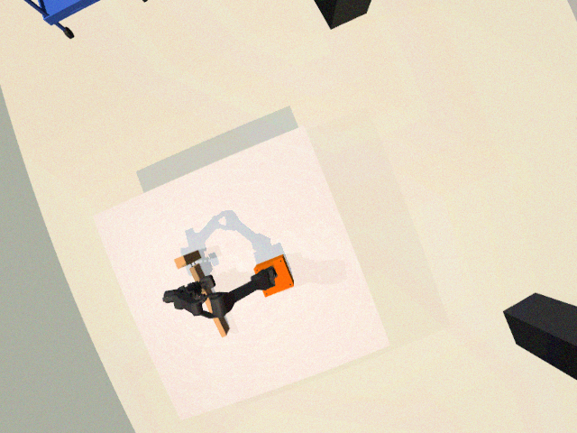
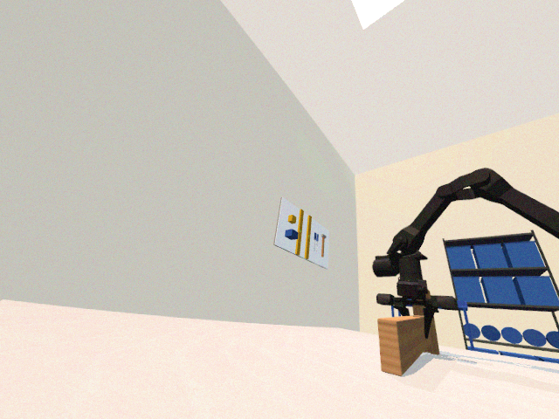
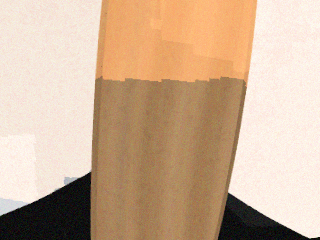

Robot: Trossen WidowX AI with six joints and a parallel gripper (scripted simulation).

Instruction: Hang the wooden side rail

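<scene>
Right now my gripper tip is 140 mm to the left of the wooden headboard post, 40 mm below it and 10 mm past it.
</scene>
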